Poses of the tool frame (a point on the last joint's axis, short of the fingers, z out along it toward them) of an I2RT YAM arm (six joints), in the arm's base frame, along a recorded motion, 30 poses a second.
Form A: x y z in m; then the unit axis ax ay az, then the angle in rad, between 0 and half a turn.
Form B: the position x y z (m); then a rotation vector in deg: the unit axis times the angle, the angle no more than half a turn. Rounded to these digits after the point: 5 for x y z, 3 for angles.
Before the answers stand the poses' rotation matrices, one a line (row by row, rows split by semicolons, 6 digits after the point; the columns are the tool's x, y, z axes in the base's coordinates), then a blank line. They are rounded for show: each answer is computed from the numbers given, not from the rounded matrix.
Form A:
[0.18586, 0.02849, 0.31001, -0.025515, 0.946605, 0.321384, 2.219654]
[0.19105, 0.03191, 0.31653, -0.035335, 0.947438, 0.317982, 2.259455]
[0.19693, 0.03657, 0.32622, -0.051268, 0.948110, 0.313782, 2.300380]
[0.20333, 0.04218, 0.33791, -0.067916, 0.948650, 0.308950, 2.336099]
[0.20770, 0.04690, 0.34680, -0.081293, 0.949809, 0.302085, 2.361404]
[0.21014, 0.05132, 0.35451, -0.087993, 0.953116, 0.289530, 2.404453]
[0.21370, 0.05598, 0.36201, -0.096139, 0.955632, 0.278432, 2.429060]
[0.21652, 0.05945, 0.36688, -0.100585, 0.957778, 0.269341, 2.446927]
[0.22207, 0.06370, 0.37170, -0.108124, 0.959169, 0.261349, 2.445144]
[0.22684, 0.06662, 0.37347, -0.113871, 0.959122, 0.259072, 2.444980]
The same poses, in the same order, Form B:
-0.603232 -0.294818 0.741076; 0.217323 0.833254 0.508389; -0.767386 0.467729 -0.438575
-0.633460 -0.300267 0.713140; 0.190761 0.832588 0.520007; -0.749892 0.465443 -0.470132
-0.662179 -0.314917 0.679961; 0.152902 0.831532 0.534019; -0.733580 0.457583 -0.502471
-0.684947 -0.331868 0.648622; 0.113745 0.830618 0.545101; -0.719659 0.447143 -0.531182
-0.699475 -0.344585 0.626096; 0.080396 0.832576 0.548045; -0.710120 0.433679 -0.554663
-0.726919 -0.340577 0.596319; 0.048652 0.840632 0.539418; -0.684998 0.421125 -0.594501
-0.740472 -0.343421 0.577723; 0.020631 0.847575 0.530274; -0.671771 0.404572 -0.620521
-0.750378 -0.342764 0.565196; 0.002061 0.853832 0.520545; -0.661006 0.391770 -0.639990
-0.746466 -0.350922 0.565369; -0.015612 0.858640 0.512341; -0.665240 0.373618 -0.646425
-0.744108 -0.359214 0.563266; -0.026761 0.858488 0.512134; -0.667523 0.366010 -0.648421

[0.18586, 0.02849, 0.31001, -3.245, 120.386, 40.873]
[0.19105, 0.03191, 0.31653, -4.574, 122.653, 41.165]
[0.19693, 0.03657, 0.32622, -6.757, 124.963, 41.357]
[0.20333, 0.04218, 0.33791, -9.090, 126.976, 41.353]
[0.20770, 0.04690, 0.34680, -10.999, 128.508, 40.872]
[0.21014, 0.05132, 0.35451, -12.122, 131.306, 39.887]
[0.21370, 0.05598, 0.36201, -13.380, 133.000, 38.751]
[0.21652, 0.05945, 0.36688, -14.102, 134.279, 37.761]
[0.22207, 0.06370, 0.37170, -15.148, 134.376, 36.614]
[0.22684, 0.06662, 0.37347, -15.952, 134.361, 36.293]

